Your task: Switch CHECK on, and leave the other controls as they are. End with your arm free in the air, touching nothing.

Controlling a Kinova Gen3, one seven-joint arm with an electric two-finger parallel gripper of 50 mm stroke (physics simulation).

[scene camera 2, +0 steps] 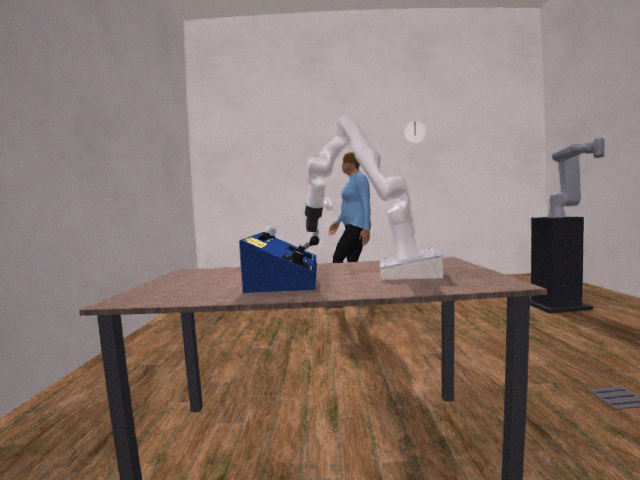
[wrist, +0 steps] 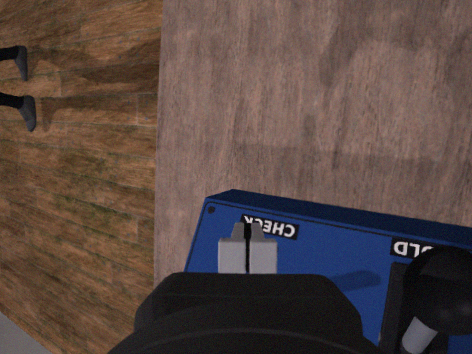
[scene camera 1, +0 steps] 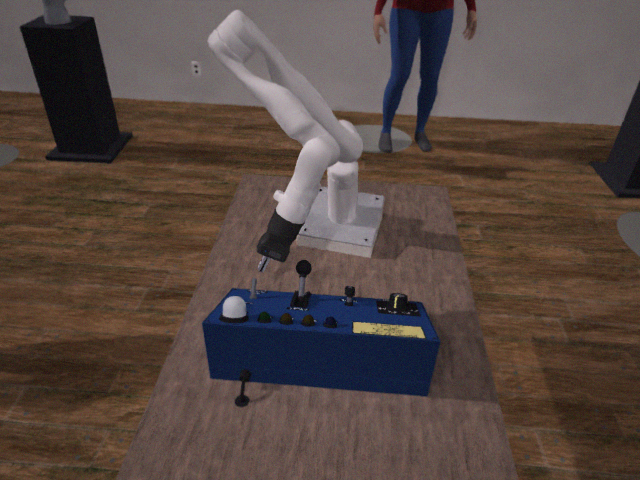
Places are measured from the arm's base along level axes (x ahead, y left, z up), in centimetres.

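Where they show: gripper, fingertip midpoint: (wrist: 247, 239) (scene camera 1: 260, 269); arm's base at its link origin: (scene camera 2: 408, 257) (scene camera 1: 342, 214).
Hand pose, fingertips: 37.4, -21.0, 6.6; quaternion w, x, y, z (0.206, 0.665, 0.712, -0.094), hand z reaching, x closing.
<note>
Things, the pixels of their top centre, and the offset from my fingertips, as dx, dy, dz. "pt": a spot on its surface instead.
- CHECK label at its top centre: (wrist: 266, 227) +1.1, -1.1, -6.3
- black ball-topped lever at its top centre: (wrist: 458, 311) (scene camera 1: 303, 261) (scene camera 2: 314, 235) +0.2, +11.0, +3.2
- small black knob at its top centre: (scene camera 1: 350, 286) +5.8, +22.8, +0.6
- rotary knob at its top centre: (scene camera 1: 399, 294) (scene camera 2: 297, 250) +7.0, +34.7, -0.1
- white dome at a spot on its surface: (scene camera 1: 234, 307) pt +21.8, -2.4, +7.3
A blue control box (scene camera 1: 320, 359) (scene camera 2: 273, 273) (wrist: 320, 257) stands on the table. Its grey CHECK toggle (scene camera 1: 253, 288) stands up from the panel's back left corner in scene camera 1; its on or off position cannot be told. In the wrist view the toggle is hidden behind the gripper, and its shadow falls on the panel. The CHECK label (wrist: 287, 229) is partly covered by the fingertips. My gripper (scene camera 1: 261, 268) (wrist: 247, 239) is shut and empty. In scene camera 1 its tips show above the toggle, with a small gap between them.
A black ball-topped lever (scene camera 1: 303, 268) (scene camera 2: 314, 240) (wrist: 442, 290) stands beside the toggle. Farther along are a small black knob (scene camera 1: 349, 292) and a rotary knob (scene camera 1: 398, 302). A white dome (scene camera 1: 234, 307) and several coloured buttons line the front. A small black stand (scene camera 1: 242, 388) is before the box.
</note>
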